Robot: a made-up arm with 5 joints.
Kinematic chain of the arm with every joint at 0, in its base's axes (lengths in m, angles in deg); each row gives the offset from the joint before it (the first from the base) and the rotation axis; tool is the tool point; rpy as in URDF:
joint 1: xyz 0 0 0.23 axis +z
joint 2: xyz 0 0 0 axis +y
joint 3: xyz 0.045 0 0.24 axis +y
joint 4: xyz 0.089 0 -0.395 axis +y
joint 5: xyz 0.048 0 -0.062 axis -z
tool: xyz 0 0 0 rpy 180 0 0
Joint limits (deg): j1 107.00..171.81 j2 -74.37..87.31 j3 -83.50..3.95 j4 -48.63..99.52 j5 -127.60..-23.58
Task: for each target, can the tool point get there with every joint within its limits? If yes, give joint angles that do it. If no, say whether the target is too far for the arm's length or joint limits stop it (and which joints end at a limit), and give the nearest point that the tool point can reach.
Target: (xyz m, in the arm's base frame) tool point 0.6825 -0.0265 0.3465
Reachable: no: joint limits stop it (at a limit: joint 1, joint 2, joint 3) | nearest point 0.2245 -0.0323 0.1476 | short by 0.499 m
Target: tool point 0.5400 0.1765 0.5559
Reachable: no: joint limits stop it (at a limit: joint 1, joint 2, joint 3, joint 4) | nearest point 0.2210 -0.0318 0.7715 | short by 0.438 m
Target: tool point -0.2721 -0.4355 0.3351
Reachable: no: joint limits stop it (at a limit: joint 1, joint 2, joint 3) | nearest point 0.0600 -0.1961 0.1763 | short by 0.439 m
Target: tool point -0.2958 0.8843 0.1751
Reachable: no: too far | nearest point -0.1926 0.5759 0.1942 | short by 0.326 m
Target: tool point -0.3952 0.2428 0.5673
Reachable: yes | joints 148.43 -9.71 -73.15 -12.83 -97.14
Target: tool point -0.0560 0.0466 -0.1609
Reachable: yes | joints 140.21 64.21 -32.57 29.67 -108.11
